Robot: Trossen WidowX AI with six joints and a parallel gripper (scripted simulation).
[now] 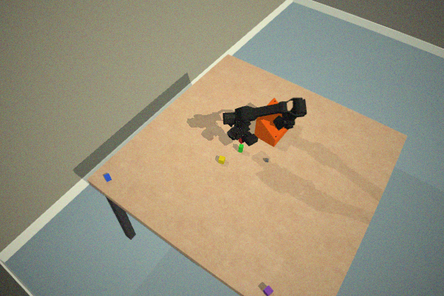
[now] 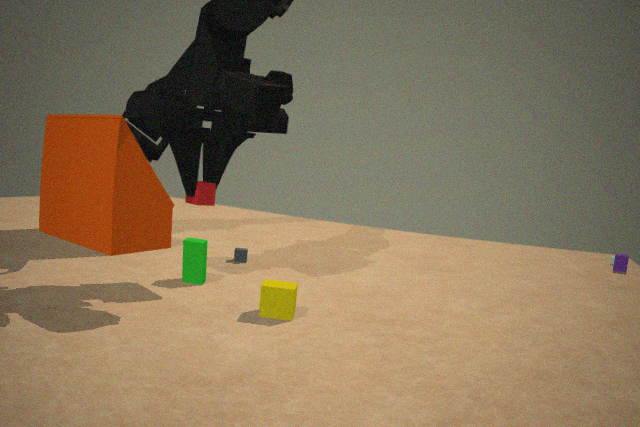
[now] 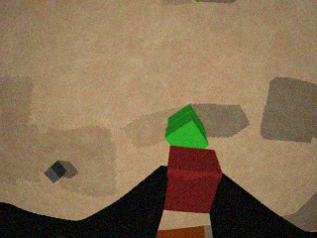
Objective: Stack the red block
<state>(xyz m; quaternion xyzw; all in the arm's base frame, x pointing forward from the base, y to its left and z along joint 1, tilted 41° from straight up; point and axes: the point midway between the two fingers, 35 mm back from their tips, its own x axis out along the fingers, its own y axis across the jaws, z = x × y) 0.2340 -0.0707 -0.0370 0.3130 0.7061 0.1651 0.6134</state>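
My gripper tip is now 12 cm short of the yellow block, 8 cm above it and 3 cm to the left of it. Round my gripper tip: red block (right at my gripper tip); blue block (60 cm ahead, 40 cm to the right, 8 cm below); small grey block (15 cm to the left, 8 cm below, 4 cm behind).
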